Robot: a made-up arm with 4 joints. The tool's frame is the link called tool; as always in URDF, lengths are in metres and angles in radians. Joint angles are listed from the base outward.
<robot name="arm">
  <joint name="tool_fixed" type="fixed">
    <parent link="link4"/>
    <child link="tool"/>
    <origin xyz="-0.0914 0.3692 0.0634" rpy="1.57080 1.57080 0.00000"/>
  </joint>
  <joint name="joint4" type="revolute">
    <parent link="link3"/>
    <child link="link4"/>
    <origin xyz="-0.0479 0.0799 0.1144" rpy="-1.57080 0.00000 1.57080"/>
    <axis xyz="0 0 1"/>
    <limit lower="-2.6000" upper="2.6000"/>
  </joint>
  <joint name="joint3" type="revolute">
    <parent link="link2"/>
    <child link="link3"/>
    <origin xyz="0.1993 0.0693 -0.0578" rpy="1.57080 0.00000 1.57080"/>
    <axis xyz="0 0 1"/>
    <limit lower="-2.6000" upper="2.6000"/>
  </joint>
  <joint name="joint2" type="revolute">
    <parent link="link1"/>
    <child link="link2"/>
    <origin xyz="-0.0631 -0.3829 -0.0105" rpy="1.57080 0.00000 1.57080"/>
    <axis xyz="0 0 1"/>
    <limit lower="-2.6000" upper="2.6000"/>
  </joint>
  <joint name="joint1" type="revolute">
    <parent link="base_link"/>
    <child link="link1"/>
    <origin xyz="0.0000 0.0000 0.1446" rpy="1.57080 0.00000 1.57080"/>
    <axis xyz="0 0 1"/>
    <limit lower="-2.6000" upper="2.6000"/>
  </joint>
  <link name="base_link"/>
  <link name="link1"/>
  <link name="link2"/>
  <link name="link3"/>
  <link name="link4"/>
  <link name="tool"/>
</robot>
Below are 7 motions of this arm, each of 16 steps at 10 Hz.
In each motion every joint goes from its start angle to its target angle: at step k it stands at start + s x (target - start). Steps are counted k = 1, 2, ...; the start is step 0. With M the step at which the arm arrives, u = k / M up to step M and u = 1 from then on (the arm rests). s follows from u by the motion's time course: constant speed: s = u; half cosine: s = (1 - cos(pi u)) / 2; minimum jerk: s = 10 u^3 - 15 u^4 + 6 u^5.
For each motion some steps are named. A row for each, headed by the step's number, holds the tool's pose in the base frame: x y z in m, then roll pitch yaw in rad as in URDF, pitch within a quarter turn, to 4 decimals.
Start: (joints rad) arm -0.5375 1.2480 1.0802 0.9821
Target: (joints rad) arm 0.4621 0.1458 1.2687 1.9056
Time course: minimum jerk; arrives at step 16
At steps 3, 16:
3: 0.2753 -0.5722 -0.1843 -0.0229 0.9212 1.2855
16: 0.3266 -0.3091 0.0963 -1.6234 -0.3973 1.2459

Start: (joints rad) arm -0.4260 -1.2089 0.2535 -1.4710
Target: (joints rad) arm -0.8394 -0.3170 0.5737 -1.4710
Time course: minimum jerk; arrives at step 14
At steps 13, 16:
13: -0.3174 -0.0895 -0.1875 0.6102 0.2280 0.6111
16: -0.3174 -0.0895 -0.1866 0.6104 0.2311 0.6097

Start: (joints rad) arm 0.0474 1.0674 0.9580 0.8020
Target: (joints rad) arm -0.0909 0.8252 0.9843 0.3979
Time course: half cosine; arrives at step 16
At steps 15, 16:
15: 0.0855 -0.3370 -0.3002 0.2925 0.5012 1.1294
16: 0.0845 -0.3369 -0.2995 0.2935 0.5013 1.1284

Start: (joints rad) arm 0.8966 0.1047 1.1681 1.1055
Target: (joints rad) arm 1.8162 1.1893 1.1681 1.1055
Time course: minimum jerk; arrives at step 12
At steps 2, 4, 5, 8, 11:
2: 0.3127 -0.0437 -0.2438 -0.5202 -0.7805 0.9934
4: 0.3418 0.0756 -0.2755 -0.2673 -0.8577 0.9688
5: 0.3559 0.1778 -0.2813 -0.0741 -0.9264 0.9540
8: 0.3458 0.5091 -0.1665 0.5503 -1.2099 0.8828
11: 0.3130 0.6320 -0.0476 0.9346 -1.3705 0.7327

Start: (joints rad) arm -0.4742 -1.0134 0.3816 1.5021
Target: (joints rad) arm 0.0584 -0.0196 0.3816 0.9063
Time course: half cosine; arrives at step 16
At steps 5, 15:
5: -0.1906 -0.4468 0.2080 -2.0852 -0.5118 0.7268
15: 0.0506 -0.3987 -0.0981 -0.8734 -0.0469 0.3799

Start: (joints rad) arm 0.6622 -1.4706 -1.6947 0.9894
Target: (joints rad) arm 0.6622 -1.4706 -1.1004 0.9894
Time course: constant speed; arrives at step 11
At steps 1, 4, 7, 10, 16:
1: -0.2170 0.3545 -0.2945 0.4752 0.7317 -1.5802
4: -0.2188 0.3294 -0.3361 0.4875 0.5704 -1.5599
7: -0.2197 0.2980 -0.3732 0.4953 0.4090 -1.5434
10: -0.2200 0.2610 -0.4047 0.4999 0.2475 -1.5291
16: -0.2199 0.2477 -0.4139 0.5009 0.1936 -1.5246

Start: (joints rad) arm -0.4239 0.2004 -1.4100 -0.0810
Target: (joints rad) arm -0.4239 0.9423 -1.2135 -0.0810
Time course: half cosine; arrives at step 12
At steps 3, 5, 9, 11, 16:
3: 0.0342 -0.1974 -0.2731 -0.3019 -0.3594 -1.3778
5: 0.0161 -0.1992 -0.2767 -0.4727 -0.3084 -1.3530
9: -0.0218 -0.1988 -0.2727 -0.8186 -0.1724 -1.3488
11: -0.0311 -0.1977 -0.2692 -0.9074 -0.1330 -1.3601
16: -0.0323 -0.1975 -0.2686 -0.9190 -0.1278 -1.3620

